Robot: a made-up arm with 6 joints. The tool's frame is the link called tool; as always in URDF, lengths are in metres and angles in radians. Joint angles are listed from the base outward.
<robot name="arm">
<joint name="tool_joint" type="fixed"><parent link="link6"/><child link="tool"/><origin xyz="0 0 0" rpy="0 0 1.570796"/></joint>
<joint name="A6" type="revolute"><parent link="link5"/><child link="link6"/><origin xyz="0 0.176 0" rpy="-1.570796 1.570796 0"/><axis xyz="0 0 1"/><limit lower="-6.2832" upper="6.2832"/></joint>
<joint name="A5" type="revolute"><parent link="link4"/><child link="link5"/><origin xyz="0 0 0" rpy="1.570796 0 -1.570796"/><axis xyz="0 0 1"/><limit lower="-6.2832" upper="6.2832"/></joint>
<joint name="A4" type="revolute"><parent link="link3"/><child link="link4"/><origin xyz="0.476 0 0" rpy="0 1.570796 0"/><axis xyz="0 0 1"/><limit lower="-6.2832" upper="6.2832"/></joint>
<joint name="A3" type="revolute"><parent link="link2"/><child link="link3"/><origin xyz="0 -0.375 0" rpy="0 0 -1.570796"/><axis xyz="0 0 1"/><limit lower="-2.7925" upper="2.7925"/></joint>
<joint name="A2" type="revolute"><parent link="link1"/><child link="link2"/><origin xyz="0 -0.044 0" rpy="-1.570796 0 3.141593"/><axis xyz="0 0 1"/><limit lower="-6.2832" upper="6.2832"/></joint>
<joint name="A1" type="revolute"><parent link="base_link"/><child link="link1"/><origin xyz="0 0 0.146" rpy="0 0 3.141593"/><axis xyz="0 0 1"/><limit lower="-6.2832" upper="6.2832"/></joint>
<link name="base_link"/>
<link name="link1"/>
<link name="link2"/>
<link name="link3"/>
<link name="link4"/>
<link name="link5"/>
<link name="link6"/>
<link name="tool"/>
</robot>
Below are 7 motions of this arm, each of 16 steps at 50 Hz.
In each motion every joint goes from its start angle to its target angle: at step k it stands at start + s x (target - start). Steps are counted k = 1, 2, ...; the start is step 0. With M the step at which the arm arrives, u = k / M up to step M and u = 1 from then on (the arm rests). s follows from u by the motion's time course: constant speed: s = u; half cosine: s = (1 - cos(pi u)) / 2; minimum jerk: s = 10 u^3 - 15 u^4 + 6 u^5.
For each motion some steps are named. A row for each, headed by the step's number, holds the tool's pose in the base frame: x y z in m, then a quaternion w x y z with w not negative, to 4 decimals.
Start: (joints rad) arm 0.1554 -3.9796 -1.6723 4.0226 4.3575 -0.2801
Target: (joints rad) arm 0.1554 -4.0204 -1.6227 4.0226 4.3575 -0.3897
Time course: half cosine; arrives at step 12
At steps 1, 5, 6, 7, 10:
1: 0.5747 0.2634 0.1682 0.3230 -0.7898 -0.4389 -0.2816
5: 0.5791 0.2641 0.1712 0.3180 -0.7817 -0.4537 -0.2865
6: 0.5807 0.2644 0.1723 0.3162 -0.7786 -0.4590 -0.2882
7: 0.5823 0.2646 0.1735 0.3143 -0.7755 -0.4644 -0.2900
10: 0.5859 0.2652 0.1761 0.3099 -0.7681 -0.4769 -0.2941

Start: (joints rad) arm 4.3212 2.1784 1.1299 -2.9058 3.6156 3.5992
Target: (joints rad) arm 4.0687 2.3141 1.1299 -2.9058 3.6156 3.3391
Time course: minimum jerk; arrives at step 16
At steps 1, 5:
1: -0.0098 -0.1882 -0.3702 0.6399 -0.1551 -0.0190 -0.7524
5: -0.0130 -0.1762 -0.3743 0.6065 -0.1445 -0.0136 -0.7817

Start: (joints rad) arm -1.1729 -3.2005 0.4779 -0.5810 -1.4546 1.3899
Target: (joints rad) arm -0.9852 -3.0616 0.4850 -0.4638 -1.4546 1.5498
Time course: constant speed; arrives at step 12
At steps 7, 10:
7: 0.0577 0.1633 -0.7371 0.3890 0.7809 0.3873 0.2981
10: 0.0306 0.1884 -0.7337 0.3643 0.7937 0.3823 0.3020

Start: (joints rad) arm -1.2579 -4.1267 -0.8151 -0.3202 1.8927 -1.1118
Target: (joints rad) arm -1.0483 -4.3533 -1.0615 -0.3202 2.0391 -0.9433
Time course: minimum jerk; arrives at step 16
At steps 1, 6, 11, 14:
1: 0.2255 -0.7237 -0.1194 0.1591 -0.1153 -0.9804 0.0158
6: 0.2705 -0.7177 -0.0421 0.1356 -0.1226 -0.9812 0.0621
11: 0.3486 -0.6749 0.1088 0.0734 -0.1356 -0.9773 0.1449
14: 0.3679 -0.6548 0.1524 0.0511 -0.1391 -0.9748 0.1669

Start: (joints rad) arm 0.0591 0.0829 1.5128 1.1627 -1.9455 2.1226
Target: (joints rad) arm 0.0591 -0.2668 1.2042 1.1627 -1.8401 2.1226
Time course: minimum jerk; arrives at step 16
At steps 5, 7, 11, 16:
5: 0.4199 -0.0828 0.6249 0.4398 0.1197 -0.5628 0.6895
7: 0.3790 -0.0864 0.6793 0.3966 0.0826 -0.5896 0.6987
11: 0.2679 -0.0952 0.7813 0.3001 -0.0003 -0.6359 0.7110
16: 0.2134 -0.0993 0.8160 0.2590 -0.0356 -0.6506 0.7130

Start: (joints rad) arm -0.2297 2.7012 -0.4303 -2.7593 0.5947 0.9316
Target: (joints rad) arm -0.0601 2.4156 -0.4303 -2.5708 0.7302 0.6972
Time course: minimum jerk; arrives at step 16
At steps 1, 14, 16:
1: 0.6782 -0.1510 -0.5234 0.2504 -0.5069 0.5575 -0.6080
14: 0.8398 -0.0718 -0.2925 0.2991 -0.4234 0.4651 -0.7176
16: 0.8418 -0.0701 -0.2885 0.2998 -0.4218 0.4640 -0.7190

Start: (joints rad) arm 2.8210 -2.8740 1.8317 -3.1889 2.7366 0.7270
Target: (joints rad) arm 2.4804 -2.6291 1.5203 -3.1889 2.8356 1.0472
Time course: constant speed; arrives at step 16
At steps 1, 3, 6, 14, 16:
1: 0.3709 -0.1821 -0.1161 0.3085 -0.5061 -0.8015 0.0793
3: 0.3722 -0.2014 -0.1139 0.3182 -0.5369 -0.7772 0.0808
6: 0.3721 -0.2311 -0.1100 0.3326 -0.5809 -0.7383 0.0831
14: 0.3592 -0.3129 -0.0954 0.3709 -0.6836 -0.6223 0.0887
16: 0.3529 -0.3335 -0.0909 0.3804 -0.7057 -0.5909 0.0900

